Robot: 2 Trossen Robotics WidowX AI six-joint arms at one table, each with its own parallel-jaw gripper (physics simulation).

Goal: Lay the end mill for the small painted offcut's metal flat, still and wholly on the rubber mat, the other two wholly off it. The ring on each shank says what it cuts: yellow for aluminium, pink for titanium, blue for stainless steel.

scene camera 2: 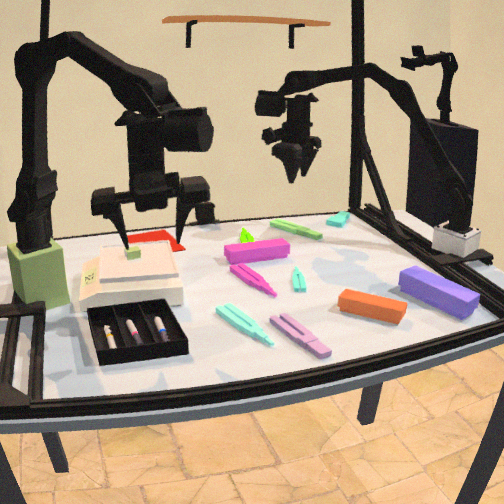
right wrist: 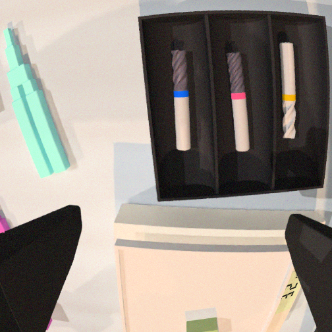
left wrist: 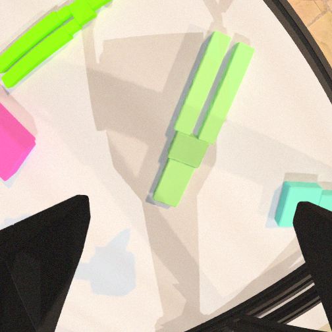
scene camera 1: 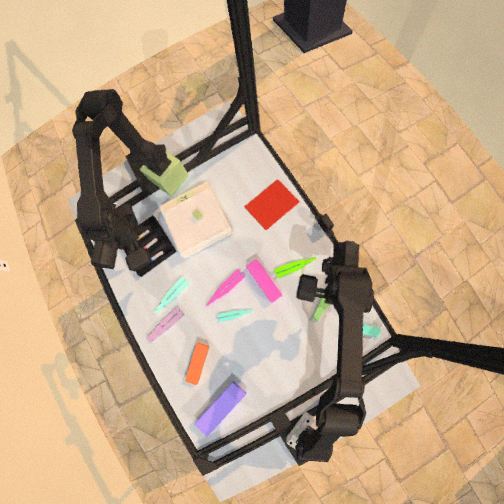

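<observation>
The small painted offcut, a green block [scene camera 1: 197, 214] [scene camera 2: 133, 253] [right wrist: 201, 325], sits on the cream scale [scene camera 1: 195, 235] [scene camera 2: 135, 295] [right wrist: 165, 280]. A black three-slot tray [scene camera 2: 142, 354] [right wrist: 240, 194] holds the end mills, one per slot: blue-ringed [scene camera 2: 160, 325] [right wrist: 182, 117], pink-ringed [scene camera 2: 132, 328] [right wrist: 240, 117] and yellow-ringed [scene camera 2: 109, 338] [right wrist: 288, 75]. The red rubber mat [scene camera 1: 271, 204] [scene camera 2: 155, 238] lies flat behind the scale in scene camera 2. My right gripper [scene camera 2: 153, 245] [right wrist: 187, 223] is open and empty, high near tray and scale. My left gripper [scene camera 2: 298, 176] [left wrist: 197, 211] is open and empty above the table.
Pink [scene camera 1: 264, 281], orange [scene camera 1: 197, 363] and purple [scene camera 1: 220, 408] blocks lie on the table. Several clip-like pieces lie between them and the tray; a green one [scene camera 1: 320, 309] [left wrist: 189, 149] is below my left gripper. A black frame edges the table.
</observation>
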